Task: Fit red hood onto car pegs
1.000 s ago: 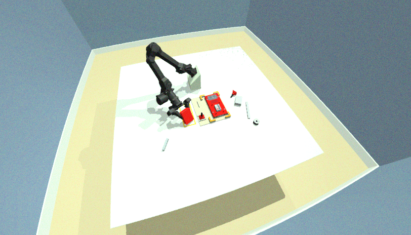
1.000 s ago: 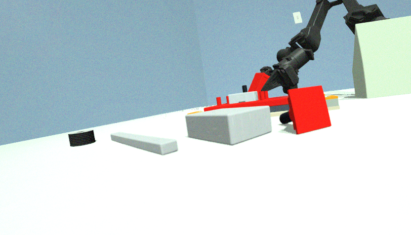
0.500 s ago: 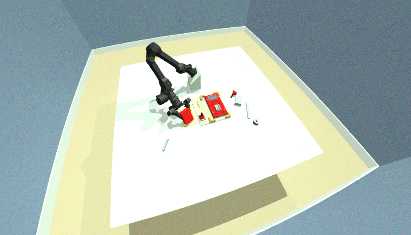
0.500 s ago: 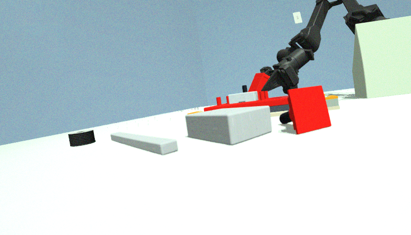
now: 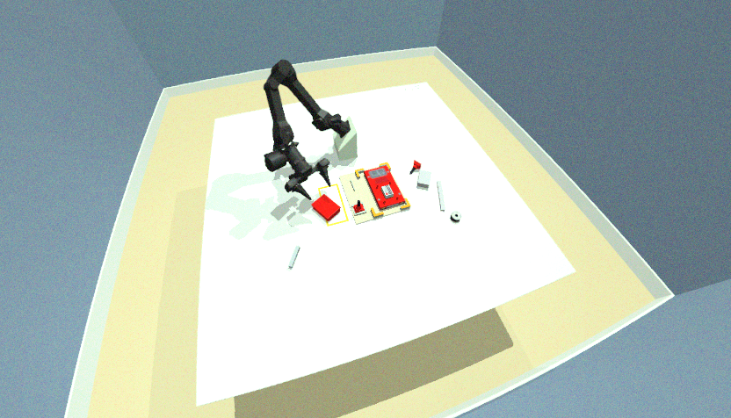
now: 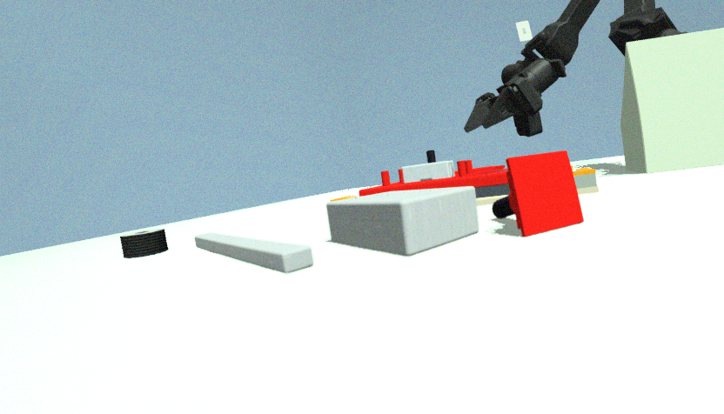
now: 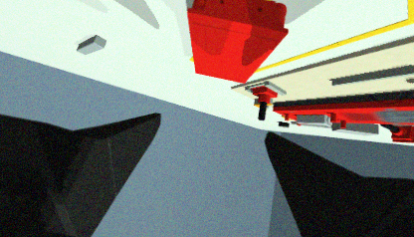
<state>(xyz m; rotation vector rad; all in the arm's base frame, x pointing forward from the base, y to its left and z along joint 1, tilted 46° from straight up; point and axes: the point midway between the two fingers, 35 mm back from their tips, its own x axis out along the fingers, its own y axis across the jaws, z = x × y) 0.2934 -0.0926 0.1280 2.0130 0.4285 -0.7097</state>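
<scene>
The red hood is 8 cm below my gripper tip, 1 cm to the left of it and 1 cm ahead of it. Round my gripper tip: black wheel 50 cm to the left, 16 cm ahead, 9 cm below; grey engine block 26 cm to the left, 7 cm below; grey bar 48 cm to the left, 9 cm below, 4 cm ahead.
</scene>
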